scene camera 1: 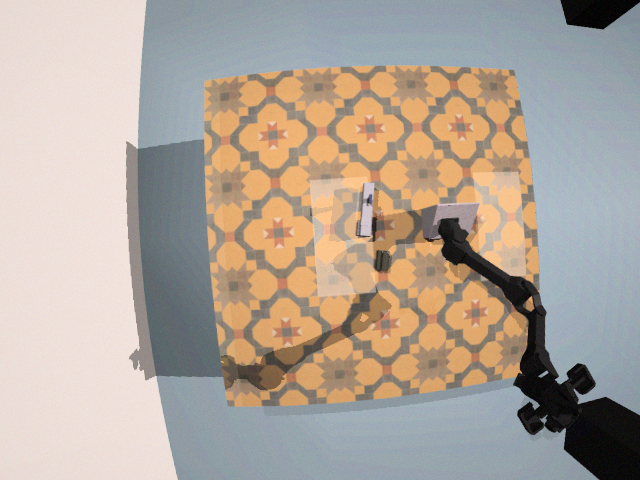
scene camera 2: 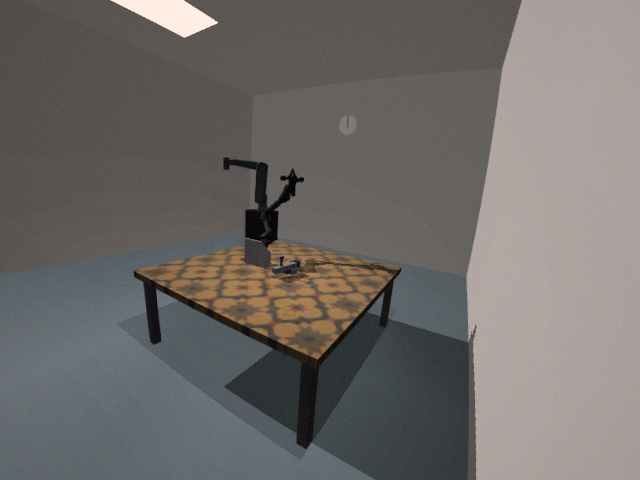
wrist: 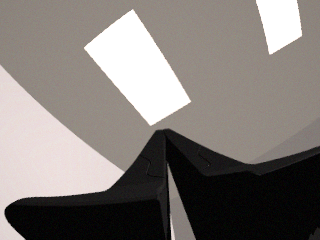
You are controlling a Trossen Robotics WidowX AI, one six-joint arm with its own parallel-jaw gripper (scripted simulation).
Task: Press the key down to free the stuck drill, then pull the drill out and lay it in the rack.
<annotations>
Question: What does my gripper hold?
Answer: Nothing.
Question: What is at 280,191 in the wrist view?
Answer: My gripper.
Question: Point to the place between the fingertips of my gripper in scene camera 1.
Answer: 580,410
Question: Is my gripper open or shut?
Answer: Shut.
</annotations>
